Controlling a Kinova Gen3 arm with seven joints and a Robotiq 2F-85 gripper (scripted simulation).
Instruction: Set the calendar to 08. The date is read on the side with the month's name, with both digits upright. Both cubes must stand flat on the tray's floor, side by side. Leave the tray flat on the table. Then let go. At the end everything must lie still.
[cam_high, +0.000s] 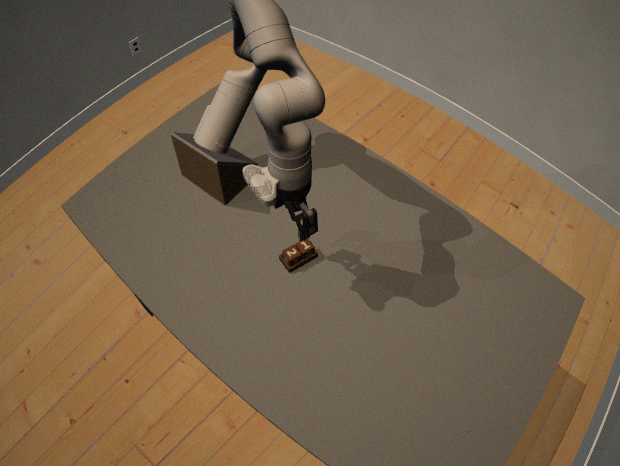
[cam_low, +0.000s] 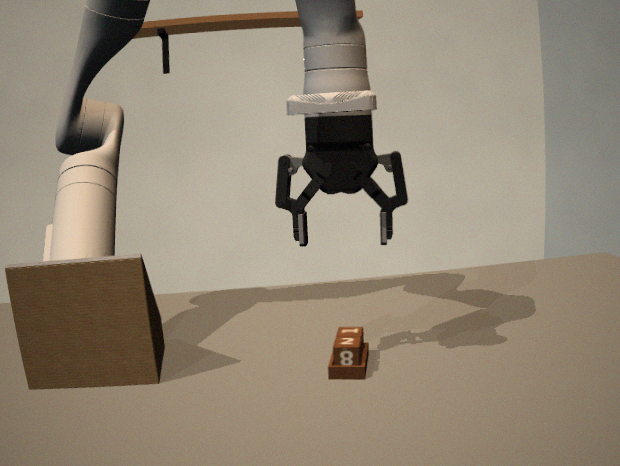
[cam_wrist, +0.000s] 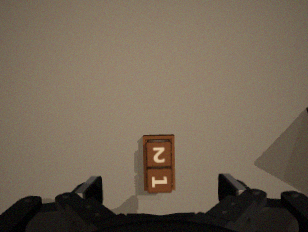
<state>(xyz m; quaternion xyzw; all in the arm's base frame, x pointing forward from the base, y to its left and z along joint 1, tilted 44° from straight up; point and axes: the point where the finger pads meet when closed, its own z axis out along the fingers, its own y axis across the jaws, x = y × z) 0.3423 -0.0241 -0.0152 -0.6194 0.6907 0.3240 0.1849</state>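
The brown cube is 14 cm below my hand. Round my hand: brown tray (16 cm below, 2 cm to the left).
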